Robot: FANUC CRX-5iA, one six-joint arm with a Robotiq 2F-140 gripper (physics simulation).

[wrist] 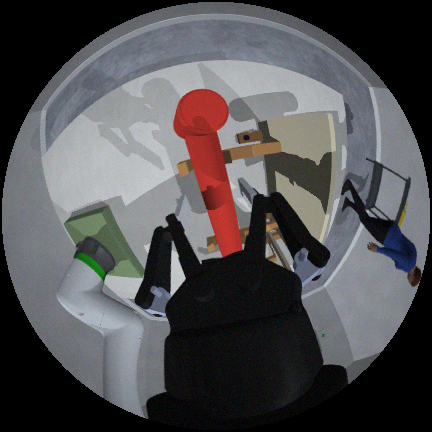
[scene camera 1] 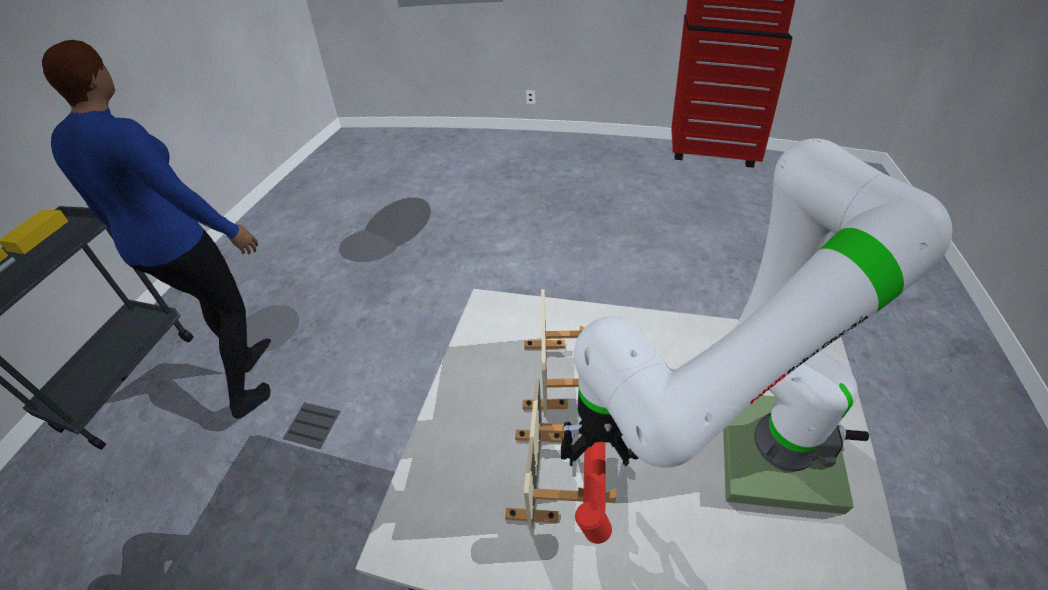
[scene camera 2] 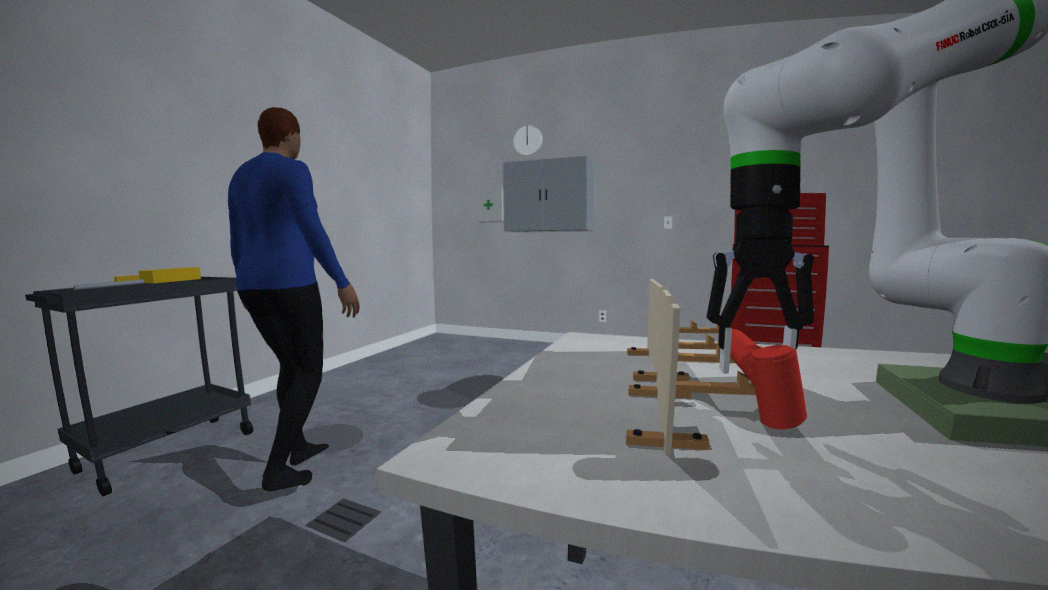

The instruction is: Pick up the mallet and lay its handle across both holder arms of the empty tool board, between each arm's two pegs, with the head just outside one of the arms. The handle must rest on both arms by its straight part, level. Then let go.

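Frame: origin at the arm's base, x back, y right, z up, level; metres.
Seen in the pictures: gripper, between the fingertips: (wrist: 213,193) (scene camera 1: 596,470); arm's base, origin of its link: (wrist: 98,253) (scene camera 1: 785,441) (scene camera 2: 989,388).
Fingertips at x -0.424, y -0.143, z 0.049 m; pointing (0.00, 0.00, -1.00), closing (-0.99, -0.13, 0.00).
Note:
Offsets run from my fingertips to a thing's middle. "spot": to the spot under its first point. Level surfaces: height alone.
The red mallet {dy -0.001, dx -0.005, dz +0.017 m} (scene camera 1: 595,480) (scene camera 2: 780,388) (wrist: 210,175) lies across both arms of the nearer tool board {dy +0.018, dx -0.075, dz +0.010 m} (scene camera 1: 531,469) (scene camera 2: 667,366) (wrist: 300,132), its head outside the arm (scene camera 1: 564,495) (wrist: 257,150) closest to scene camera 1. My gripper (scene camera 1: 597,458) (scene camera 2: 757,356) (wrist: 213,193) is open and points down over the handle. One finger is on the board side and the other on the robot-base side, with nothing gripped. The empty tool board {spot: dy +0.283, dx -0.155, dz +0.094 m} (scene camera 1: 543,329) stands behind, with its arms (scene camera 1: 563,382) pointing toward the robot side; my wrist partly hides them in scene camera 1.
The white table {dz -0.087 m} (scene camera 1: 440,505) (scene camera 2: 513,469) carries the green robot base plate (scene camera 1: 784,494) (scene camera 2: 916,410) (wrist: 120,235) on the robot side. A person (scene camera 1: 124,183) (scene camera 2: 275,227) (wrist: 400,245) stands beside a dark cart (scene camera 1: 102,366) (scene camera 2: 154,419) beyond the table. A red tool cabinet (scene camera 1: 733,87) stands at the back wall.

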